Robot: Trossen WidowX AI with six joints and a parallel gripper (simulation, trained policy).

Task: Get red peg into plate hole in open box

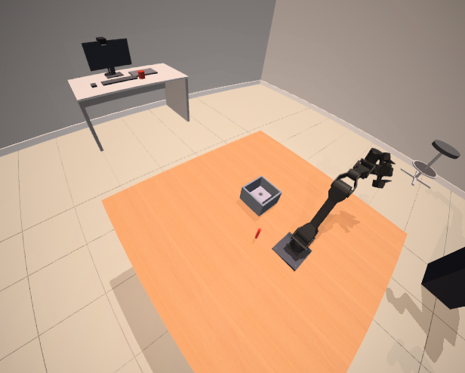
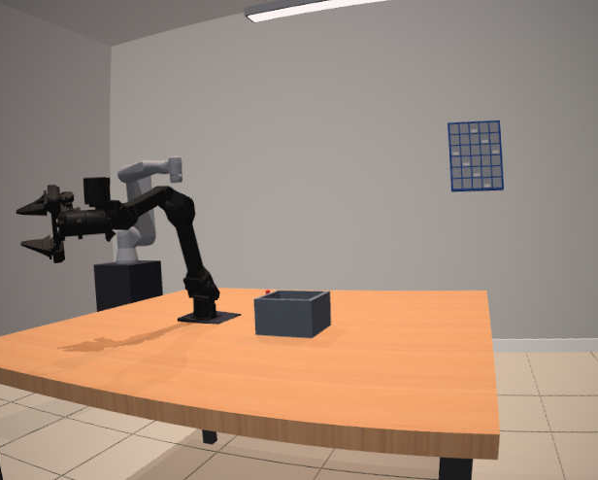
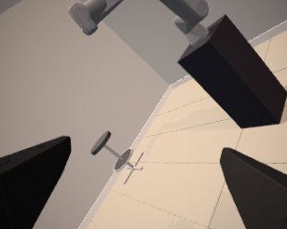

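Right now my gripper tip is 26 cm short of the red peg, 71 cm to the right of it and 27 cm above it. From my gripper tip the other things lie so: grey box 43 cm ahead, 54 cm to the left, 28 cm below; plate 43 cm ahead, 54 cm to the left, 26 cm below.
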